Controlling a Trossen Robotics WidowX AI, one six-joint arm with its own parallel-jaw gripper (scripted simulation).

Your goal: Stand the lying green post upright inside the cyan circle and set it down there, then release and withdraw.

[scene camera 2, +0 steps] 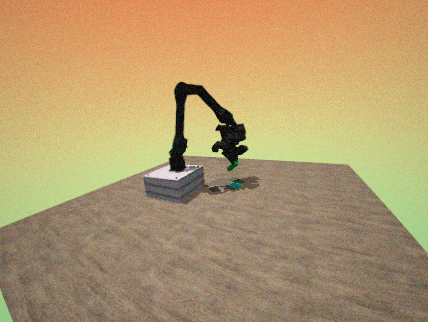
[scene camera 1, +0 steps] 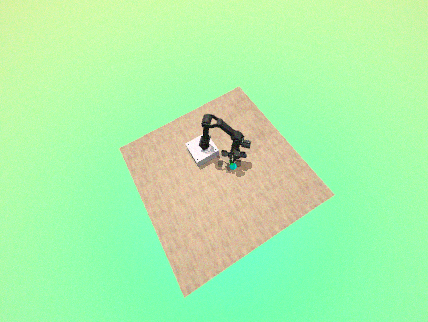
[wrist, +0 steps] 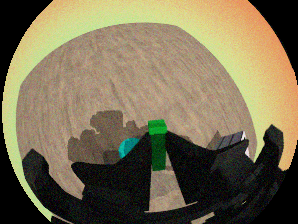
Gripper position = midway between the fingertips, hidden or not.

My gripper [wrist: 157, 135] holds a green post [wrist: 157, 128].
